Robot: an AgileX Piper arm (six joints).
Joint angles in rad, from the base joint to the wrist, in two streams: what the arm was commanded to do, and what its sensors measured. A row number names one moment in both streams.
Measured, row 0: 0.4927 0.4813 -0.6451 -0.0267 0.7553 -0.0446
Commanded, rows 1 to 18: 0.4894 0.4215 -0.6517 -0.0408 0.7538 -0.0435; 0.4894 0.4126 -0.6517 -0.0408 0.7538 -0.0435; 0.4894 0.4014 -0.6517 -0.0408 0.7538 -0.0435; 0.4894 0.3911 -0.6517 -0.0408 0.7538 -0.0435; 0.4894 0.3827 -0.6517 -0.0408 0.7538 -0.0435; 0.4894 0.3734 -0.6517 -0.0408 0.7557 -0.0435; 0.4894 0.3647 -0.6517 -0.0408 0.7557 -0.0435; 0.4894 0.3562 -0.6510 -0.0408 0.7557 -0.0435; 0.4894 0.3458 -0.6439 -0.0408 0.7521 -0.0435; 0.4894 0.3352 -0.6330 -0.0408 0.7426 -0.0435; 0.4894 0.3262 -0.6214 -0.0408 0.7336 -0.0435; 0.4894 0.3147 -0.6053 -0.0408 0.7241 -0.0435; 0.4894 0.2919 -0.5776 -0.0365 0.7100 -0.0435; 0.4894 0.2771 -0.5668 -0.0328 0.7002 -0.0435; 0.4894 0.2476 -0.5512 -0.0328 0.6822 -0.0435; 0.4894 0.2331 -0.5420 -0.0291 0.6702 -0.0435; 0.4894 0.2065 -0.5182 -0.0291 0.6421 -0.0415; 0.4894 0.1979 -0.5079 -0.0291 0.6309 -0.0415
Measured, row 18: 0.4927 0.2377 -0.5434 -0.0303 0.6902 -0.0446
